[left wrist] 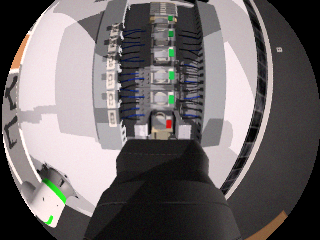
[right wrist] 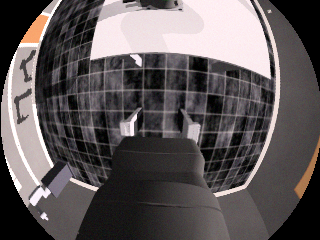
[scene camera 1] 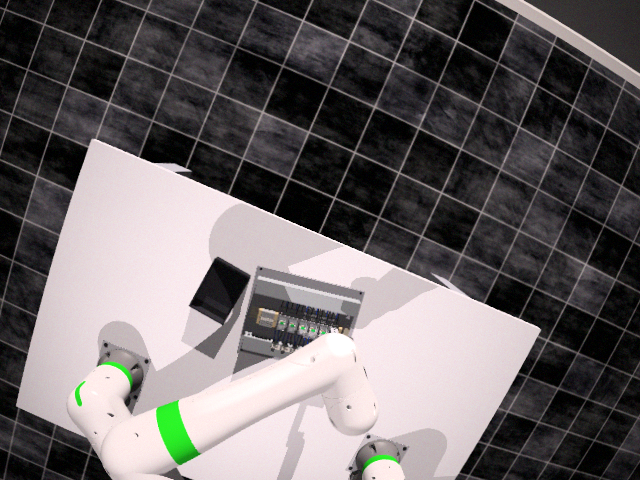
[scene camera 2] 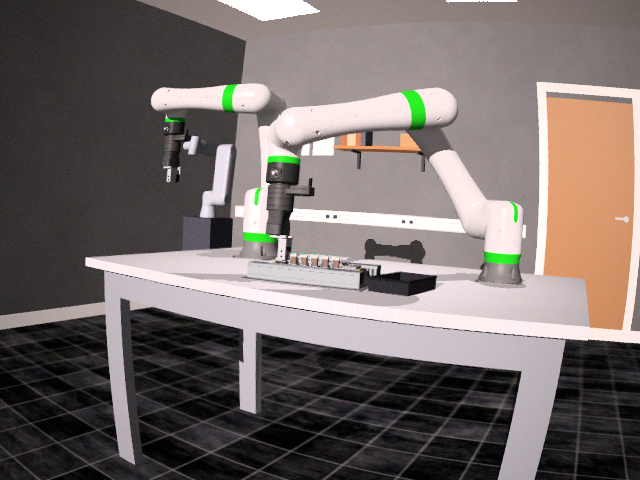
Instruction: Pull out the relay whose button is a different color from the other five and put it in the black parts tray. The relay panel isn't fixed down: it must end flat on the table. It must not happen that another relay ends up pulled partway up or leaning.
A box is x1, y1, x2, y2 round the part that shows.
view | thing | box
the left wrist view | my left gripper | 83, 111, 242, 239
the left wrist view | grey relay panel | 92, 0, 226, 150
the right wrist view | my right gripper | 76, 108, 230, 239
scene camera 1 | grey relay panel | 238, 266, 364, 359
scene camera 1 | black parts tray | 189, 256, 250, 324
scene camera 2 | my left gripper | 265, 193, 293, 259
